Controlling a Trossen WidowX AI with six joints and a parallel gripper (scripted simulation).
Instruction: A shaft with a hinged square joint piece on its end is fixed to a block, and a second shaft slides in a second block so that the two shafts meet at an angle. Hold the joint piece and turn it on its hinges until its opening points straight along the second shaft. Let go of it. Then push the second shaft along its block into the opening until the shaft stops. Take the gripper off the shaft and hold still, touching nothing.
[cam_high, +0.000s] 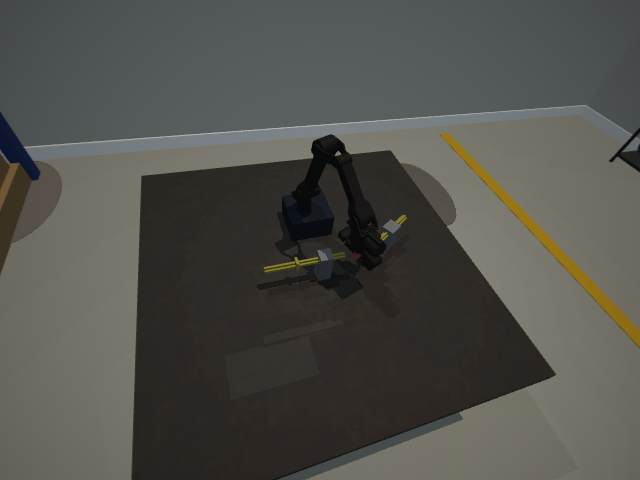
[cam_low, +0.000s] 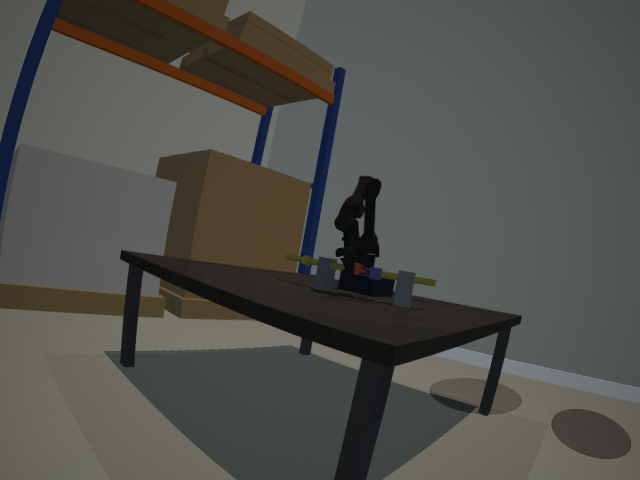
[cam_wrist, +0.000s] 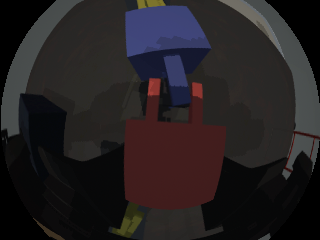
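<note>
My gripper tip is 3 cm below the red joint piece.
</note>
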